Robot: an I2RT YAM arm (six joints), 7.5 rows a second.
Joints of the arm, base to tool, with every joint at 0 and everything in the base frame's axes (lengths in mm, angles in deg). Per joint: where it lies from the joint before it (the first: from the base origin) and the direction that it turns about. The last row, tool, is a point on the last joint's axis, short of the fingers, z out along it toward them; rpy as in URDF.
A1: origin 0 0 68 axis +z
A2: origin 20 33.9 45.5 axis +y
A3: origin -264 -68.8 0 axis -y
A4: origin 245 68.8 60 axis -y
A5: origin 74 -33.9 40.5 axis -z
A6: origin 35.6 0 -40.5 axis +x
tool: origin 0 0 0 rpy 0 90 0
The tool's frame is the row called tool.
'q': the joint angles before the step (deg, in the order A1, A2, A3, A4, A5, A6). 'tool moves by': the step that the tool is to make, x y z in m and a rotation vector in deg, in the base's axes. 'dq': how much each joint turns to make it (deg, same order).
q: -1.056, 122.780, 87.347, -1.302, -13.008, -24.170
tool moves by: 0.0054, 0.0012, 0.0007, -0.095, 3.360, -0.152
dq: 0.177, 1.496, 3.800, -5.643, 0.352, 0.088
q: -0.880, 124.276, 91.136, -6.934, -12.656, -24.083
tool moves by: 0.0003, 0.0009, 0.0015, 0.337, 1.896, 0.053
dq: 0.094, 0.257, 1.407, -2.992, -0.172, 0.267
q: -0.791, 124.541, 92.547, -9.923, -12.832, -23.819
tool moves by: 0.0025, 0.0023, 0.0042, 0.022, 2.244, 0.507
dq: 0.259, 0.701, 2.887, -4.470, -0.179, -0.177
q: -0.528, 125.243, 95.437, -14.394, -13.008, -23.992
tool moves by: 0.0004, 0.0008, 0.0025, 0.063, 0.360, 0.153
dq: 0.087, 0.012, 0.724, -1.072, -0.089, -0.003
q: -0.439, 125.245, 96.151, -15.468, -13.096, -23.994
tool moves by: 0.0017, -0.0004, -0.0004, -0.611, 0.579, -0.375
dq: 0.005, 0.519, 0.962, -1.055, 0.703, -0.173
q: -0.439, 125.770, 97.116, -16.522, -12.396, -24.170
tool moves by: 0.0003, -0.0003, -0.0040, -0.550, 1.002, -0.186
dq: 0.003, 0.532, 0.271, -0.791, 0.531, -0.260
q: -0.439, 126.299, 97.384, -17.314, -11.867, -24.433
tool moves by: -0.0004, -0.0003, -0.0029, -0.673, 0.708, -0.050
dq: 0.002, 0.257, -0.005, -0.528, 0.529, -0.437
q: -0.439, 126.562, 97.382, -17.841, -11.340, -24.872
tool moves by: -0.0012, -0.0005, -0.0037, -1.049, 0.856, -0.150
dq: 0.003, 0.169, -0.285, -0.510, 0.882, -0.611
